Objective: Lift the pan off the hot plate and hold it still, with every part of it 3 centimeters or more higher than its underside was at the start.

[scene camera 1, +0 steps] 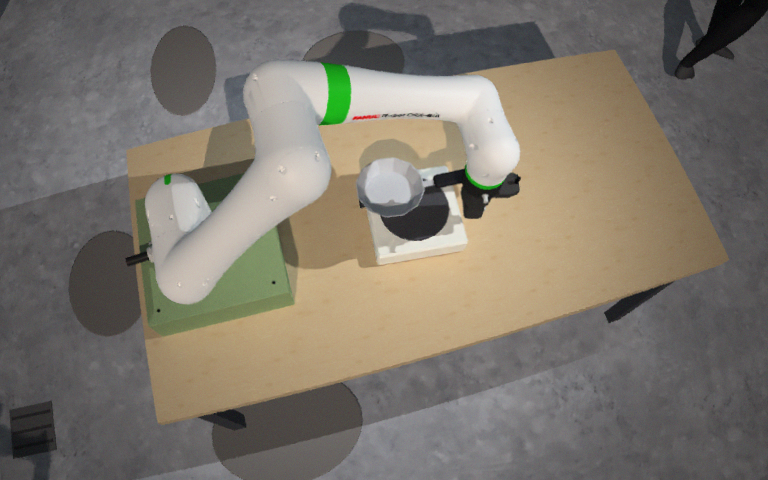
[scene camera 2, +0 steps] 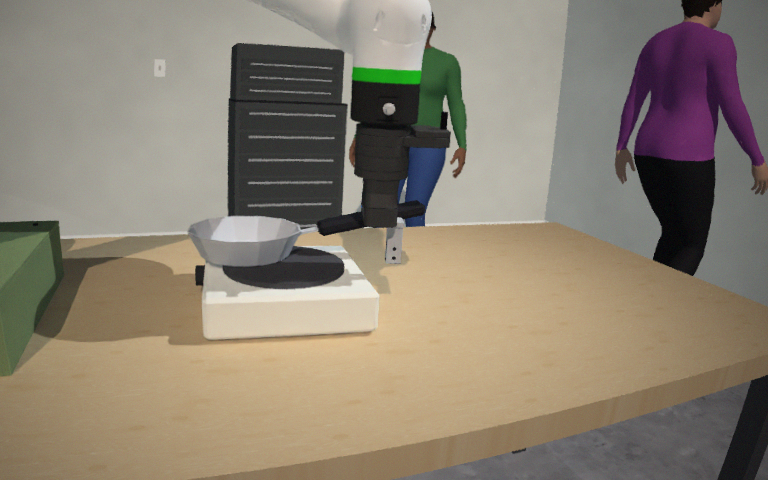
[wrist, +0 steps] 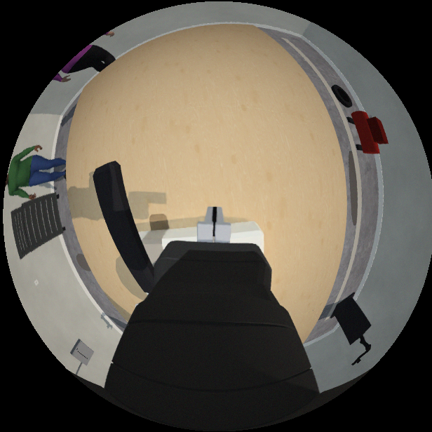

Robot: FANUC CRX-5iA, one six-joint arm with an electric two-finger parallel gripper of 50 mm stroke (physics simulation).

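Places are measured from the arm's base along level axes (x left, y back, z up), in millimetres.
Pixels of known places: gripper, fingertip midpoint: [scene camera 1: 477, 214] [scene camera 2: 392, 261].
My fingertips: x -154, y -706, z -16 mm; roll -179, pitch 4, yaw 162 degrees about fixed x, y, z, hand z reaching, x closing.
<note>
Ahead of a thing's pixels: the offset from my fingertips to its top centre. Level surfaces: height alone.
The grey pan [scene camera 1: 390, 186] [scene camera 2: 243, 240] is over the back left part of the white hot plate @(dx +80, dy +153, dz -16 mm) [scene camera 1: 421, 253] [scene camera 2: 288, 316] [wrist: 252, 237], overlapping its black burner and overhanging its left edge. Whether its base rests fully on the burner is hard to tell. Its black handle @(dx +96, dy -5, dz +73 mm) [scene camera 1: 447, 178] [scene camera 2: 339, 223] [wrist: 117, 210] slopes upward away from the bowl and passes behind the gripper body in the scene camera 2 view. My gripper [scene camera 2: 393, 254] [wrist: 214, 215] is shut and empty, pointing down right of the hot plate. The handle lies left of the fingers in the wrist view, outside them. The fingertips are hidden in the scene camera 1 view.
The green robot base block [scene camera 1: 249, 294] [scene camera 2: 28, 294] stands at the left end of the wooden table @(dz -89 mm) [scene camera 1: 509, 316] [scene camera 2: 481, 362] [wrist: 200, 100]. A dark knob @(dx +157, dy +262, dz -38 mm) [scene camera 2: 199, 275] sticks out from the hot plate's left side. People and a dark cabinet [scene camera 2: 286, 135] are beyond the table.
</note>
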